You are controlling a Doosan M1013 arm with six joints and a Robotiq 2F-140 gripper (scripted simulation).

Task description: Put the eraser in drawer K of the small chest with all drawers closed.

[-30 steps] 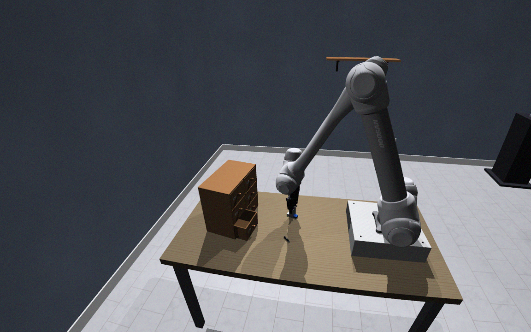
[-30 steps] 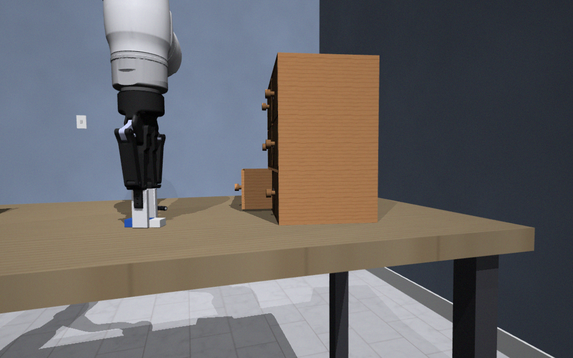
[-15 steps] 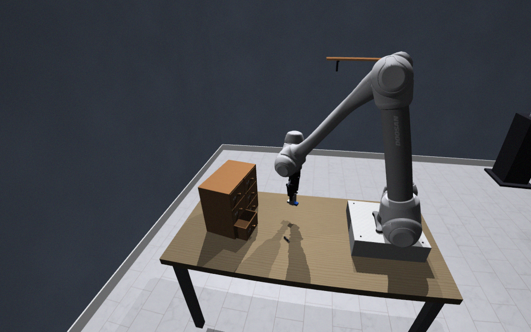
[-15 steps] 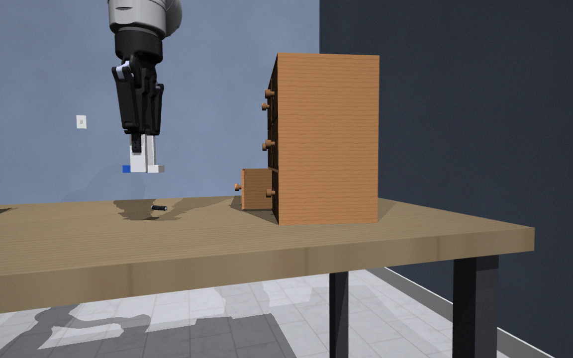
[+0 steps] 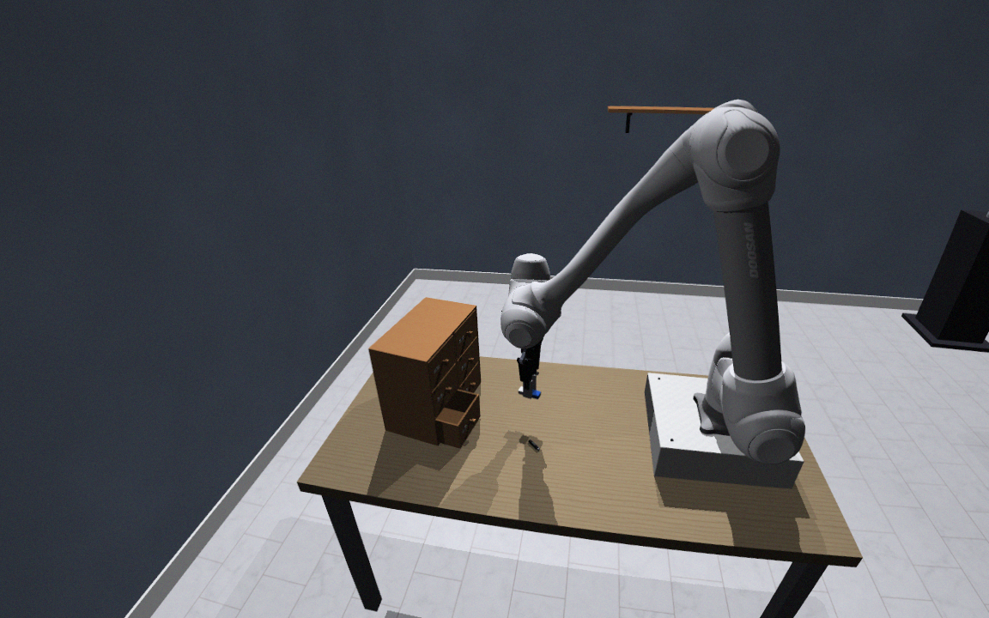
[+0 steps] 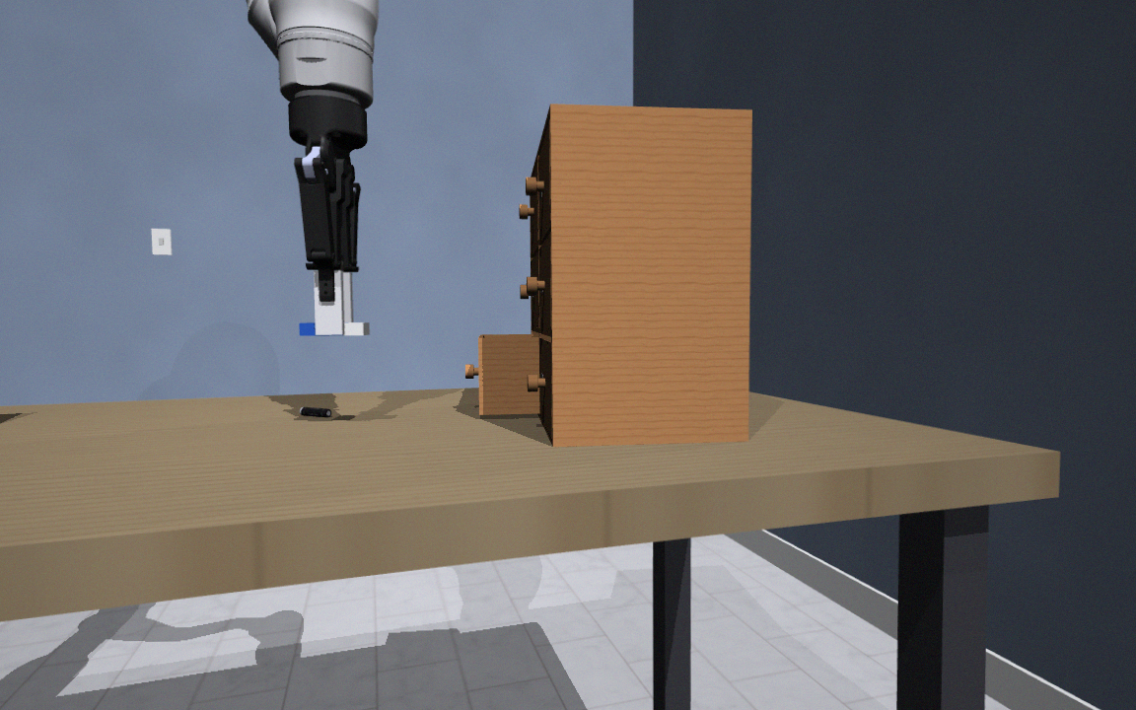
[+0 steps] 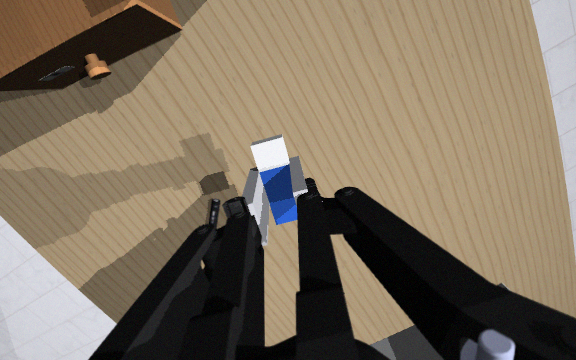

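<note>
The drawer is 24 cm ahead of my hand, 10 cm below it and 9 cm to the left of it. Round my hand: eraser (3 cm below, 1 cm ahead); small black cylinder (13 cm below, 11 cm to the left, 4 cm behind).
</note>
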